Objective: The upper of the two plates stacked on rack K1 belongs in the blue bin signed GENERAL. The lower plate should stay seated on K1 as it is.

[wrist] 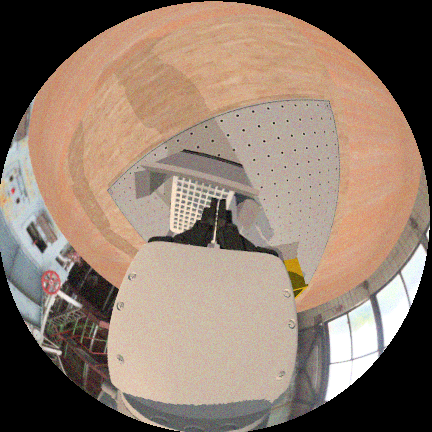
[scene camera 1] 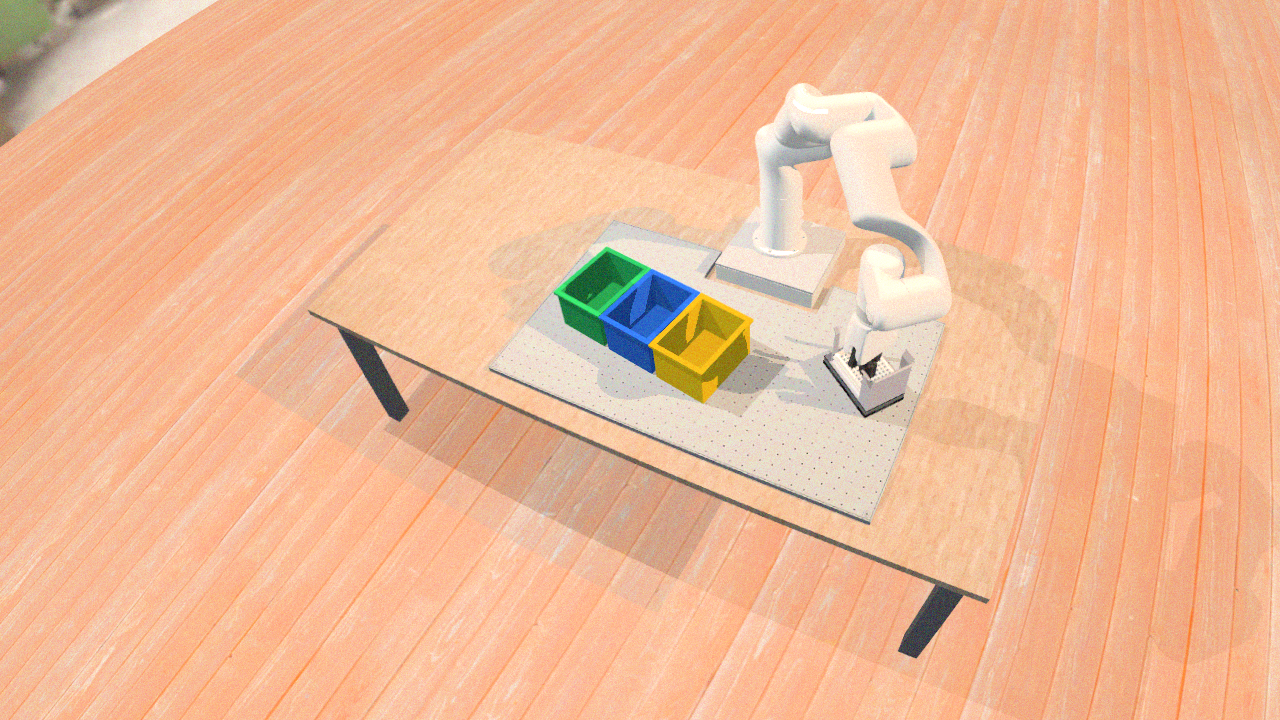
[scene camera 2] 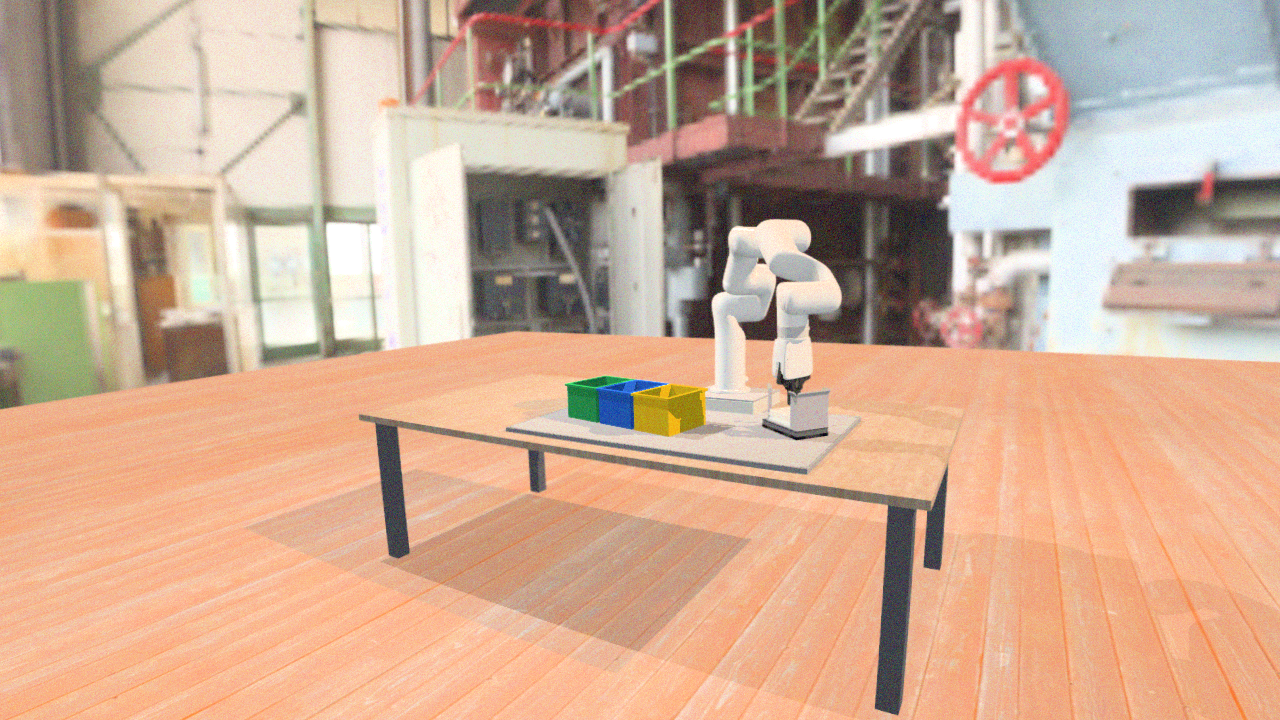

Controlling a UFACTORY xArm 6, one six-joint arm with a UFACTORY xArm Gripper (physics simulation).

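Places are measured from the arm's base along level axes (x down, y left, z ahead), in millimetres.
Pixels of known places: gripper, fingertip midpoint: (wrist: 217, 208); arm's base, origin of the base link: (scene camera 1: 780, 241) (scene camera 2: 730, 390).
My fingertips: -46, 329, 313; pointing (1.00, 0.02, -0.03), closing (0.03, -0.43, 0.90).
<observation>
Ahead of a thing's pixels: the offset from my fingertips to its top centre, as dx, dy, dz. "pt": to the spot under its first point. Level surfaces: height alone.
Rack K1 @[-42, -11, -39] (scene camera 1: 884, 394) (scene camera 2: 810, 412) (wrist: 210, 165) has grey walls and a dark base, at the right of the pegboard. A white gridded plate @[+26, -6, -35] (wrist: 186, 197) sits inside its walls; the wrist view shows its upper face, partly covered by the fingers. Whether a second plate lies under it is hidden. My gripper (scene camera 1: 861, 368) (scene camera 2: 792, 395) (wrist: 217, 208) is shut and empty, pointing down, with its black fingertips low over the plate between the rack's walls. Contact with the plate cannot be told. The blue bin @[-22, -451, +52] (scene camera 1: 628, 344) (scene camera 2: 615, 410) stands in the middle of three bins; its sign is not readable.
A green bin @[pt +26, -590, +114] (scene camera 1: 580, 318) (scene camera 2: 582, 404) and a yellow bin (scene camera 1: 682, 378) (scene camera 2: 655, 417) (wrist: 294, 266) stand on either side of the blue bin, the yellow one nearer the rack. The bins and rack stand on a pegboard @[dx +78] (scene camera 1: 787, 447) (scene camera 2: 751, 453) (wrist: 295, 150). The arm's base block (scene camera 1: 769, 279) is behind.
</observation>
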